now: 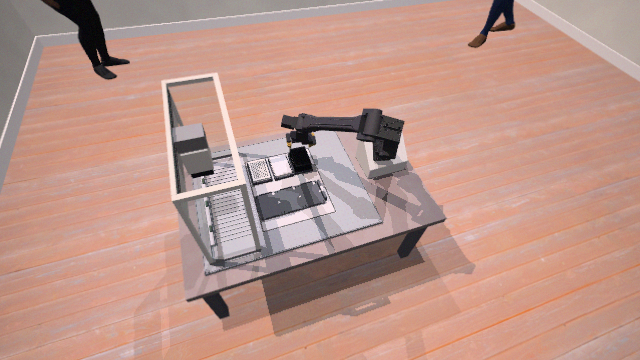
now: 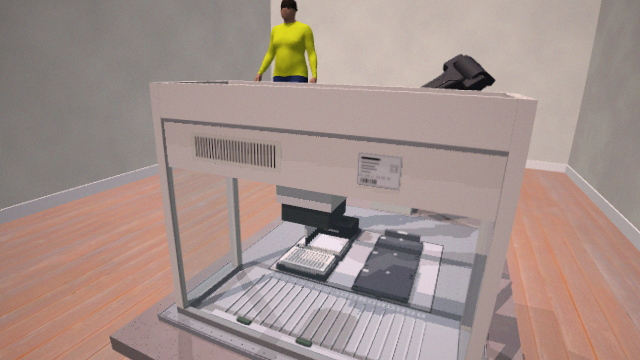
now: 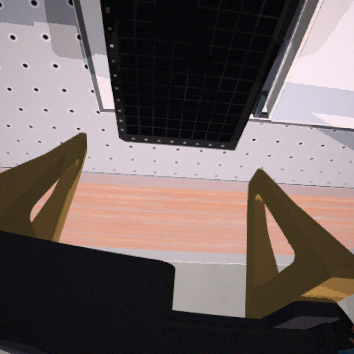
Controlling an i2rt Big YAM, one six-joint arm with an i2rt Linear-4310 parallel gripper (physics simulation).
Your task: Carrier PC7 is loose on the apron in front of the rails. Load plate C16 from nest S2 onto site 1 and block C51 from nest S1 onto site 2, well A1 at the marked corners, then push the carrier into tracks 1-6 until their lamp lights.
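Frame: origin at the arm's base, x ahead, y left, z up, level; millimetres.
Where they show: gripper, fingertip midpoint: [image 1: 299,147] [image 3: 172,158]; arm's base, origin of the base link: [image 1: 380,148].
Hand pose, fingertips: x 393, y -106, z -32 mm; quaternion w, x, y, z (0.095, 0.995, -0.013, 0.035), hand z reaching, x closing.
Things, the pixels of their top centre, and the offset from my fingertips. "*": a spot on its surface instead.
- dark flat carrier, middle of its top: [image 2: 392,256] [image 1: 290,196] dx +87, dy +252, dz -57 mm
- plain white-topped piece, middle of its top: [image 2: 324,241] [image 1: 280,164] dx +106, dy +48, dz -61 mm
- tall black gridded block, middle of its top: [image 3: 187,74] [image 2: 336,219] [image 1: 300,156] dx +1, dy +31, dz -33 mm
- grey boxy head, surface spot: [image 2: 310,212] * dx +487, dy +235, dz +208 mm
The dark flat carrier [image 1: 290,200] [image 2: 387,270] lies on the apron in front of the rails [image 1: 230,215] [image 2: 320,320]. Beside it stand three pieces of labware in a row: a white plate with a grid of wells [image 1: 259,171] [image 2: 307,262] nearest the rails, a plain white-topped piece [image 1: 281,166] [image 2: 332,243] in the middle, and a tall black gridded block [image 1: 300,160] [image 2: 345,226] [image 3: 182,75] farthest from the rails. Nest and part labels cannot be read. My gripper [image 1: 301,145] [image 3: 172,158] is open and empty above the black block's outer end. The block's end shows ahead of the fingertips, between their lines.
A tall pale frame [image 1: 229,125] [image 2: 340,107] encloses the rails. A grey boxy head [image 1: 195,160] [image 2: 310,212] hangs inside it, on the labware side. The arm's pale pedestal [image 1: 375,167] stands on the table, opposite the rails. People stand away from the table.
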